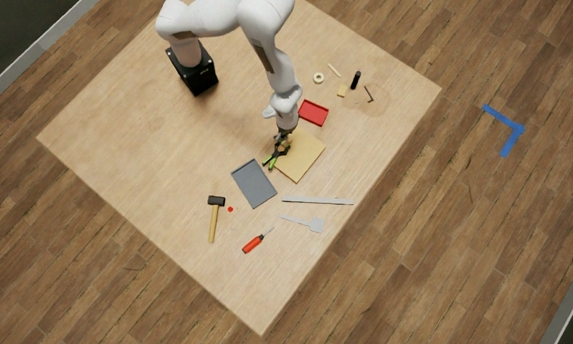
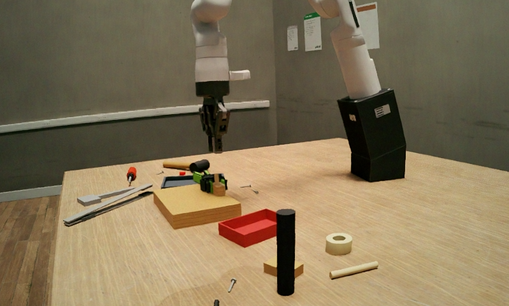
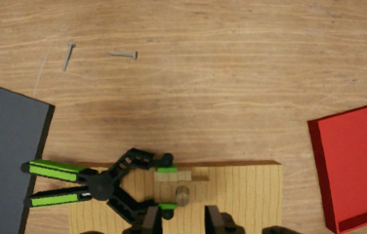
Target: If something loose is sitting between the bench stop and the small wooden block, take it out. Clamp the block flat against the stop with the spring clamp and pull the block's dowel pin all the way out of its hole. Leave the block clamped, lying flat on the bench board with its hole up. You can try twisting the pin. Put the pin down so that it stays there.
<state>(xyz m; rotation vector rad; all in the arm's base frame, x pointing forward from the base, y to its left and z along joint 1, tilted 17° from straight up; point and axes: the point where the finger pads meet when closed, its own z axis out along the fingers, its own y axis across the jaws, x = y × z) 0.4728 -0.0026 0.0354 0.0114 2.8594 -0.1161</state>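
Right now the dowel pin is 9 cm below my hand. The rest, counted from my hand: wooden block (11 cm below); then tan bench board (6 cm ahead, 1 cm to the right, 12 cm below); then red tray (18 cm to the left, 14 cm below).
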